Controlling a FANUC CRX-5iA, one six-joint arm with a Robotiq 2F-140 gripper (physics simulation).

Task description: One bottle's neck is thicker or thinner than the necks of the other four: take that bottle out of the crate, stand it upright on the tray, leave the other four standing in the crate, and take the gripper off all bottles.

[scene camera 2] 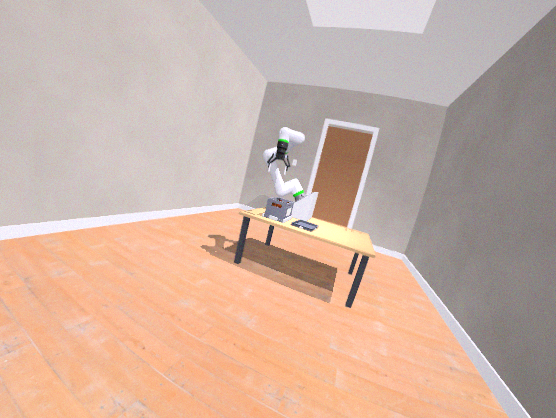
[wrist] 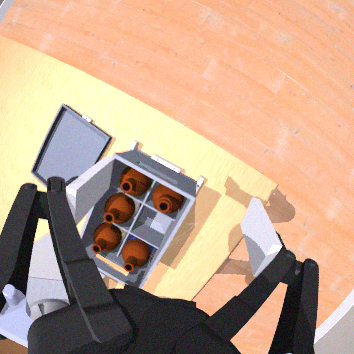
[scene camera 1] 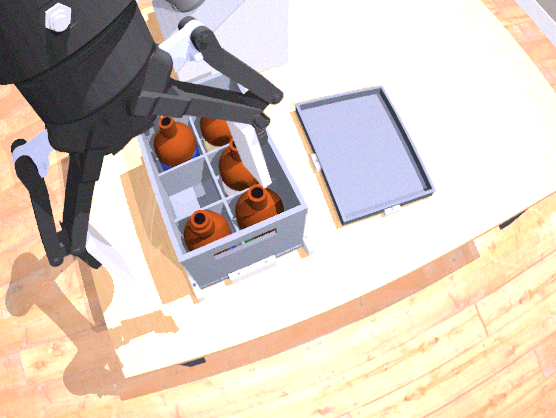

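Pixels of known places: gripper, between the fingertips: [scene camera 2: 276, 173] [wrist: 178, 192] [scene camera 1: 188, 223]; arm's base, origin of its link: [scene camera 2: 301, 199] [wrist: 48, 310].
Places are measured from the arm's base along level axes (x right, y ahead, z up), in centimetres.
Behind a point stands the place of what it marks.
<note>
Five brown bottles stand in the grey six-compartment crate [scene camera 1: 290, 227] {z -6.4, x -5.4, y 54.2 cm} [scene camera 2: 272, 214] {z -14.7, x 3.0, y 55.6 cm} [wrist: 131, 159] {z -4.8, x -4.5, y 54.2 cm}; the middle left compartment is empty. In scene camera 1, the front left bottle [scene camera 1: 207, 237] {z -5.9, x 6.4, y 52.9 cm} [wrist: 167, 196] {z -4.4, x 6.2, y 52.9 cm} shows a wider ring below its mouth. The others are the front right bottle [scene camera 1: 260, 211] {z -6.1, x -1.9, y 50.9 cm} [wrist: 134, 181] {z -5.1, x -1.3, y 50.7 cm}, middle right bottle [scene camera 1: 235, 172] {z -7.0, x 0.3, y 43.5 cm} [wrist: 120, 207] {z -6.4, x -0.5, y 43.1 cm}, back right bottle [scene camera 1: 215, 131] {z -7.5, x 2.0, y 35.0 cm} [wrist: 107, 236] {z -6.6, x 1.1, y 34.4 cm} and back left bottle [scene camera 1: 175, 145] {z -6.7, x 8.8, y 36.1 cm} [wrist: 136, 254] {z -6.4, x 9.4, y 35.6 cm}. The tray [scene camera 1: 365, 150] {z -18.4, x -24.2, y 39.0 cm} [scene camera 2: 304, 225] {z -18.6, x -22.7, y 37.0 cm} [wrist: 75, 142] {z -18.4, x -23.9, y 43.8 cm} holds no bottle. My gripper [scene camera 1: 199, 232] {z 21.9, x 5.3, y 61.6 cm} [scene camera 2: 278, 169] {z 21.9, x 5.3, y 61.6 cm} [wrist: 178, 192] {z 21.9, x 5.3, y 61.6 cm} is wide open and empty, high above the crate.
A pale upright panel [scene camera 1: 260, 35] {z -6.9, x -10.1, y 14.9 cm} [scene camera 2: 306, 206] {z -3.8, x -12.3, y 14.5 cm} stands at the back beside the crate. The crate is near the left end of the table [scene camera 1: 350, 260] {z -18.9, x -15.0, y 58.2 cm} [scene camera 2: 340, 236] {z -18.9, x -56.2, y 30.3 cm} [wrist: 30, 85] {z -18.9, x -52.3, y 47.8 cm}, with the tray to its right in scene camera 1. Small white brackets sit against both.
</note>
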